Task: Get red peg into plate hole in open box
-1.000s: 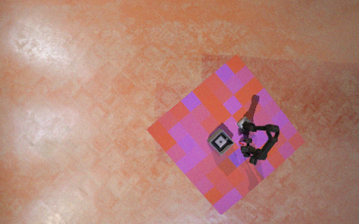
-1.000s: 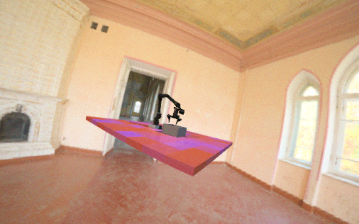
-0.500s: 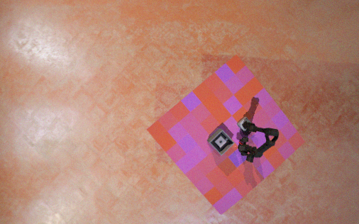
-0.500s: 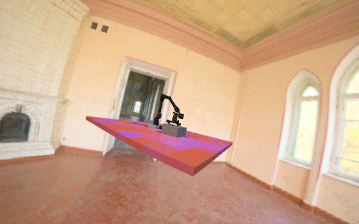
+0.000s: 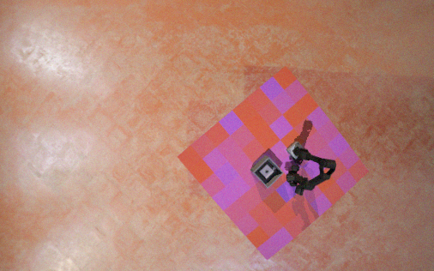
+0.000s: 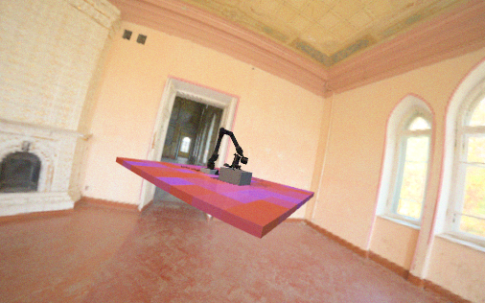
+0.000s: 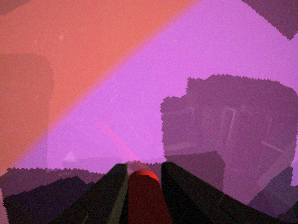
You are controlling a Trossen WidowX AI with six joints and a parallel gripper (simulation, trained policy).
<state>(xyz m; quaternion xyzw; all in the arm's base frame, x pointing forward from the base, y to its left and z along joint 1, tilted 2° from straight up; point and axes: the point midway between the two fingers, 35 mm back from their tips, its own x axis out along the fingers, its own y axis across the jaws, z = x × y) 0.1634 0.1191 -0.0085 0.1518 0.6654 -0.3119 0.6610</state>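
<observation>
Now: gripper tip 160 mm short of the plate, 160 mm to the left of it and 40 mm below it. The rest, counted from my gripper tip: grey box: 160 mm ahead, 160 mm to the right, 20 mm above; then red peg: 10 mm to the left, 30 mm above.
</observation>
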